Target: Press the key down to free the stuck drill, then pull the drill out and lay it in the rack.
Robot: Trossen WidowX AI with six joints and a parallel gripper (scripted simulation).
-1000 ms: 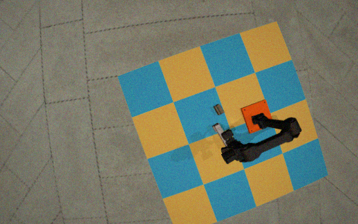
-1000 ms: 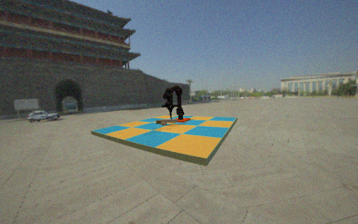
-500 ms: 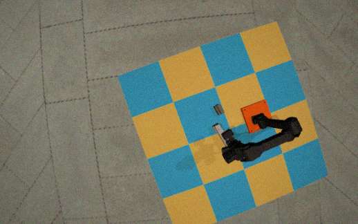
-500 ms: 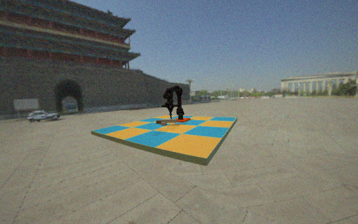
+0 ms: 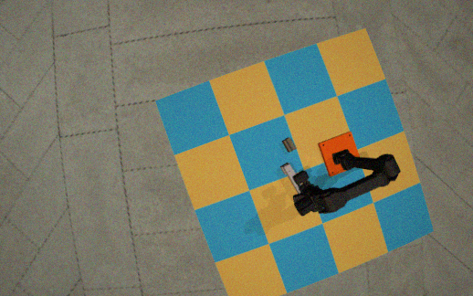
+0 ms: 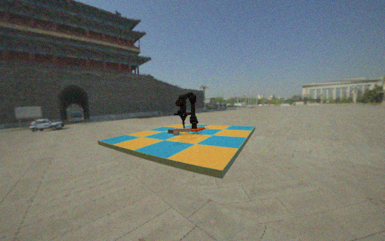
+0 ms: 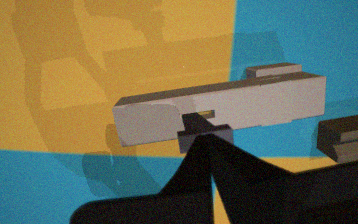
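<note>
Right now the tan drill is 80 mm below my gripper tip, 50 mm to the right of it and 10 mm ahead of it. Round my gripper tip: pale grey block: 90 mm below, 30 mm to the right; rack: 210 mm to the right, 110 mm below, 30 mm behind.
</note>
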